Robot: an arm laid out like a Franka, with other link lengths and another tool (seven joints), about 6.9 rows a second.
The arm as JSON. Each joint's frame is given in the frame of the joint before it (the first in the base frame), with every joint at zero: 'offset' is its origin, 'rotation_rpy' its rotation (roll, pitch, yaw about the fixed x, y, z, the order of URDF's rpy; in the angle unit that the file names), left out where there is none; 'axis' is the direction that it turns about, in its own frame. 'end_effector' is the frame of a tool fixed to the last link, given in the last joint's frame.
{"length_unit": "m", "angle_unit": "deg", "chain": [
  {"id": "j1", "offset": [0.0, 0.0, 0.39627], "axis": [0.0, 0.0, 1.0]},
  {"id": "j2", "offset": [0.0, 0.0, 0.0], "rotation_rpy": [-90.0, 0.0, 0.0], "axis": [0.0, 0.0, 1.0]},
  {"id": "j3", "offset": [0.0, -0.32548, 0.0], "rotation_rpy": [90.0, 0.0, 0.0], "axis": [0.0, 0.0, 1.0]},
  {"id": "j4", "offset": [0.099, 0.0, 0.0], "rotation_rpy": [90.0, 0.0, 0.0], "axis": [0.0, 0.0, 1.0]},
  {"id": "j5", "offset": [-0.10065, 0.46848, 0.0], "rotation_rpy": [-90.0, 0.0, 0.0], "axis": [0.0, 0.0, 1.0]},
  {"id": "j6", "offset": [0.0, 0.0, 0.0], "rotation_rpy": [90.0, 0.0, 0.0], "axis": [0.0, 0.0, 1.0]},
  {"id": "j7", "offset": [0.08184, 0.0, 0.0], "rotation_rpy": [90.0, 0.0, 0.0], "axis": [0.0, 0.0, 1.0]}
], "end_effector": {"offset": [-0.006, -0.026, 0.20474], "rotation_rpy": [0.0, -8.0, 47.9]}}
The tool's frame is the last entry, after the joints.
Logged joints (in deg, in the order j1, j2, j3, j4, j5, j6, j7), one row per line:
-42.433 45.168 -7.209 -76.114 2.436 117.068 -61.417
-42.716 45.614 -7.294 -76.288 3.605 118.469 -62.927
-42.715 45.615 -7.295 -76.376 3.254 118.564 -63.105
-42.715 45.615 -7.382 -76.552 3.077 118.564 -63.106
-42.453 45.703 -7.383 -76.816 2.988 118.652 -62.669
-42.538 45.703 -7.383 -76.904 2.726 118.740 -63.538
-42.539 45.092 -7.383 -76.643 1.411 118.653 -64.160
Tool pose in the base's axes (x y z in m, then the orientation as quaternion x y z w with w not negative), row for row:
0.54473 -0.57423 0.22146 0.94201 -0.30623 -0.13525 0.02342
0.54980 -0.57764 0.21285 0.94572 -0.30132 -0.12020 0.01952
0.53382 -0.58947 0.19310 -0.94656 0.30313 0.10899 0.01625
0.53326 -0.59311 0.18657 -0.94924 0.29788 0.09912 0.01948
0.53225 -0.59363 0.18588 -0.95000 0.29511 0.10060 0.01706
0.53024 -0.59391 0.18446 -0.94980 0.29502 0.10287 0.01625
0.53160 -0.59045 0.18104 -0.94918 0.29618 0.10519 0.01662
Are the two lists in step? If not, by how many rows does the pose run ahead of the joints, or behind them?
The pose runs 2 rows behind the joints: the pose in row i belongs to the joints in row i - 2.
